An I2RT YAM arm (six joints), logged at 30 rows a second.
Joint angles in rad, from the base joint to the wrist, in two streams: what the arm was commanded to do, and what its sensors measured. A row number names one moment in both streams.
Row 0, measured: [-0.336 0.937 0.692 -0.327 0.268 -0.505]
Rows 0 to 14, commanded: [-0.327 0.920 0.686 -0.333 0.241 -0.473]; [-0.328 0.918 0.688 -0.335 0.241 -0.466]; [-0.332 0.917 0.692 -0.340 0.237 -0.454]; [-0.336 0.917 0.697 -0.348 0.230 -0.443]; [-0.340 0.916 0.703 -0.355 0.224 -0.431]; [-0.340 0.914 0.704 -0.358 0.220 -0.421]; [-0.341 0.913 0.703 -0.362 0.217 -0.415]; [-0.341 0.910 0.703 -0.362 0.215 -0.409]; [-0.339 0.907 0.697 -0.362 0.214 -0.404]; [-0.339 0.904 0.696 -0.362 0.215 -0.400]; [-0.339 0.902 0.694 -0.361 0.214 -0.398]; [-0.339 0.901 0.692 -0.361 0.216 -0.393]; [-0.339 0.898 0.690 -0.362 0.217 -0.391]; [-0.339 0.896 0.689 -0.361 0.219 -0.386]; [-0.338 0.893 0.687 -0.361 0.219 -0.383]
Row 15, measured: [-0.336 0.913 0.692 -0.356 0.240 -0.419]
